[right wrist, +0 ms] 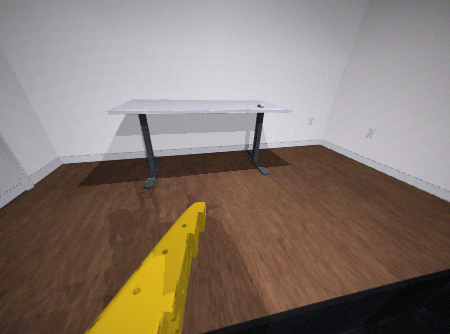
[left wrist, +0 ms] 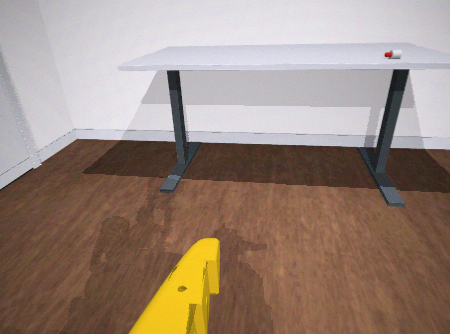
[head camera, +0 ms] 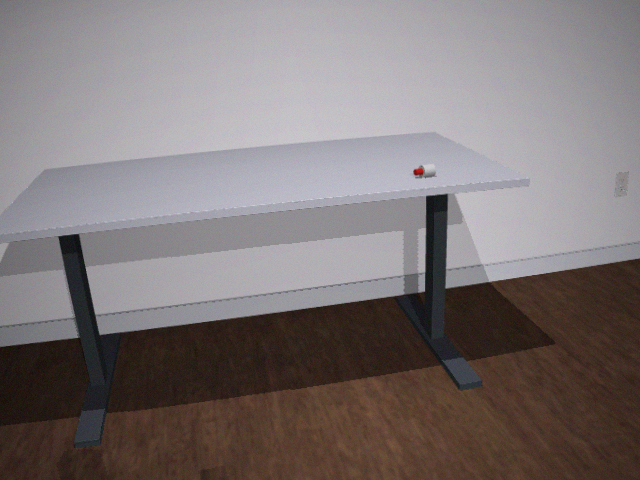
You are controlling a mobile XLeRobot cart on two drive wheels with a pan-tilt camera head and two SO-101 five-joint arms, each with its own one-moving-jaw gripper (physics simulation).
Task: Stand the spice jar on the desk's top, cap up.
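Frame: origin at the left arm's base, x back, y right, z up, level; centimetres.
Seen in the pictures: left hand, tool point: [left wrist: 218,258]; right hand, tool point: [right wrist: 205,212].
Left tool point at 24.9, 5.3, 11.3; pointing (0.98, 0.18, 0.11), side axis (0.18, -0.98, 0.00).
Observation:
A point is followed by its place in that frame, as x, y, z.
The spice jar [head camera: 427,171] @[167.3, -38.5, -3.4] [left wrist: 395,54] @[167.3, -38.6, -3.4] [right wrist: 261,106] @[167.4, -38.3, -4.0] is white with a red cap. It lies on its side on the pale desk [head camera: 232,178] @[186.4, 17.8, -5.5] [left wrist: 280,56] @[178.1, 10.3, -5.5] [right wrist: 190,106] @[175.6, 26.7, -5.5], near the right end and towards the front edge, with the cap pointing left. My left gripper [left wrist: 212,250] shows one yellow jaw in the left wrist view; it is open, away from the desk. My right gripper [right wrist: 201,210] shows one notched yellow jaw in the right wrist view; it is also open, away from the desk and the jar. Neither gripper shows in the head view.
The desk stands by the white wall on two dark legs [head camera: 436,268] @[193.0, -50.5, -46.1] [head camera: 85,310] @[186.7, 71.0, -45.5], whose feet reach forward over the brown wood floor. Wall outlets [head camera: 621,183] [right wrist: 370,133] are to the right. A dark edge [right wrist: 400,305] crosses the lower right of the right wrist view.

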